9 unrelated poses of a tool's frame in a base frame.
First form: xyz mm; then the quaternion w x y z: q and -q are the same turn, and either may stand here.
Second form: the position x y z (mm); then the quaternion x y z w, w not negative. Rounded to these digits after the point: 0 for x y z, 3 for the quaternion.
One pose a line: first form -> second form
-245 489 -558 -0.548 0.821 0.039 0.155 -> -245 489 -558 -0.821 -0.039 -0.155 0.548
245 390 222 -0.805 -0.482 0.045 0.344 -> 245 390 222 0.482 -0.045 -0.344 0.805
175 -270 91 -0.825 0.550 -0.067 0.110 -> 175 -270 91 -0.550 0.067 -0.110 0.825
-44 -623 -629 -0.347 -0.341 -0.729 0.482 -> -44 -623 -629 0.341 0.729 -0.482 0.347
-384 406 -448 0.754 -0.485 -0.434 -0.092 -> -384 406 -448 -0.485 -0.434 -0.092 0.754
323 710 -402 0.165 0.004 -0.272 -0.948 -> 323 710 -402 0.004 -0.272 -0.948 0.165
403 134 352 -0.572 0.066 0.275 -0.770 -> 403 134 352 -0.066 -0.275 0.770 0.572
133 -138 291 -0.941 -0.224 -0.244 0.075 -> 133 -138 291 0.224 0.244 -0.075 0.941
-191 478 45 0.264 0.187 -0.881 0.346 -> -191 478 45 0.187 -0.881 0.346 0.264
